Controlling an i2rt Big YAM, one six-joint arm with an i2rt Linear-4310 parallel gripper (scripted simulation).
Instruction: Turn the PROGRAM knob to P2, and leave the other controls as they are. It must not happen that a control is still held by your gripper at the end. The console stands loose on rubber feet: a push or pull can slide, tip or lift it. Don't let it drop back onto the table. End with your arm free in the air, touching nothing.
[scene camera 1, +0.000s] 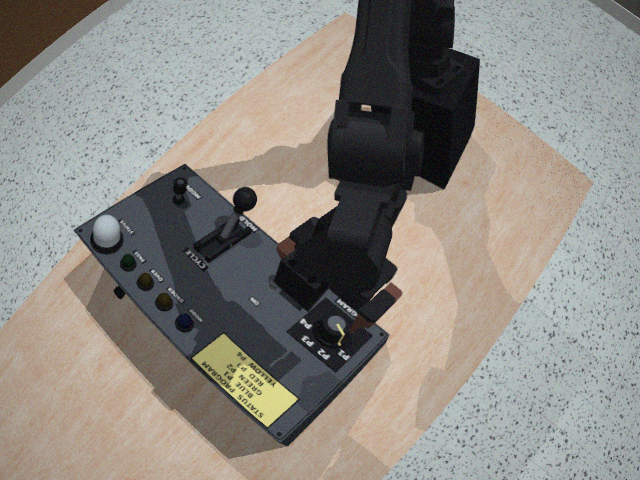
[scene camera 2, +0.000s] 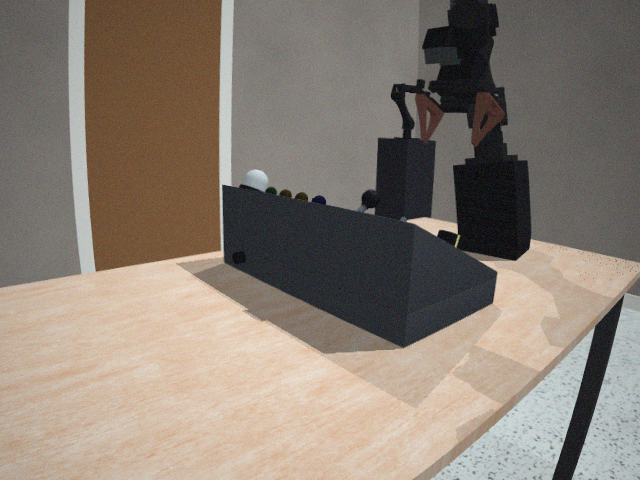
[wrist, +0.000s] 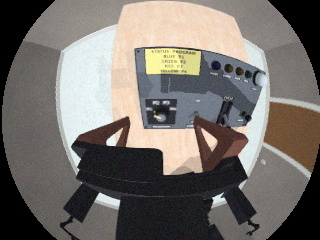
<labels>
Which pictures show the gripper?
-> Scene camera 1, scene camera 2 and the wrist view: all of them.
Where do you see a dark grey console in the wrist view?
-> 177, 81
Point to the gripper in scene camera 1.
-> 323, 305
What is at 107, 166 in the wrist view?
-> The gripper.
</labels>
